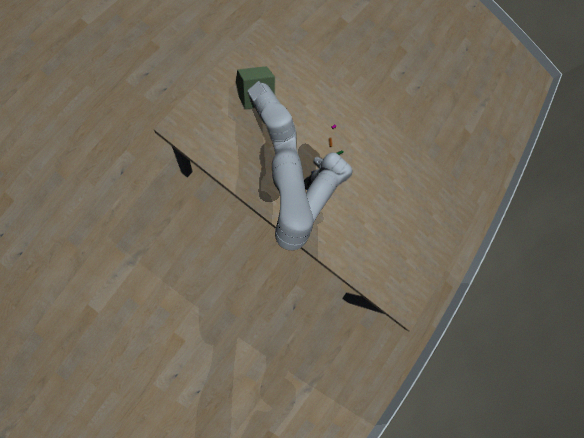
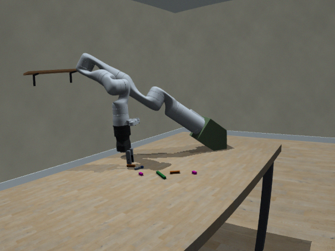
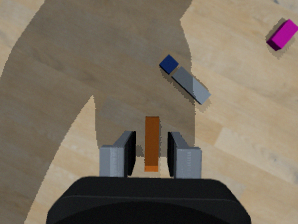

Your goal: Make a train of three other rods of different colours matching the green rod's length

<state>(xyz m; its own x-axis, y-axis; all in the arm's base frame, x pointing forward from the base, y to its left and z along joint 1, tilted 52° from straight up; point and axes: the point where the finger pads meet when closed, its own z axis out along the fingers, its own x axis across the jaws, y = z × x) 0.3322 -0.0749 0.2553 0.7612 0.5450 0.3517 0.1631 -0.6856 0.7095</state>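
The grey rod is 20 mm ahead of my hand, 50 mm to the left of it and 30 mm below it. The rest, counted from my hand: blue rod 60 mm to the left, 30 mm below; green rod 60 mm ahead, 190 mm to the left, 30 mm below.
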